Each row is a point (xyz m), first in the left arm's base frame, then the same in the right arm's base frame.
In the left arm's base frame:
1: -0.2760 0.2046 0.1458
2: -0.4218 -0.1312 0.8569
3: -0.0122 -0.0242 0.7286
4: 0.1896 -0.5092 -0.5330
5: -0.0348 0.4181 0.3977
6: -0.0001 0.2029 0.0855
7: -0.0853 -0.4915 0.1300
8: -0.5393 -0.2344 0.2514
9: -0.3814 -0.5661 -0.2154
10: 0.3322 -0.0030 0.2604
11: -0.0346 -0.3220 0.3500
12: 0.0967 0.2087 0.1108
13: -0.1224 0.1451 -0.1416
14: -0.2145 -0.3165 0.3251
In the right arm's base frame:
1: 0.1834 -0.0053 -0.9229
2: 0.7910 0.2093 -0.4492
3: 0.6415 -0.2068 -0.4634
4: -0.7193 -0.1851 -0.3399
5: 0.4481 -0.3134 -0.9702
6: 0.0878 -0.2629 -0.8578
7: -0.0449 0.0397 -0.2395
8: 0.2020 0.3806 -0.5709
9: -0.3539 0.3590 -0.3624
10: 0.1538 -0.5185 -0.5205
11: 0.2035 -0.0727 -0.3127
12: 0.1003 -0.3575 -0.8269
13: -0.1276 -0.1186 -0.9092
14: 0.2058 0.0967 -0.3783

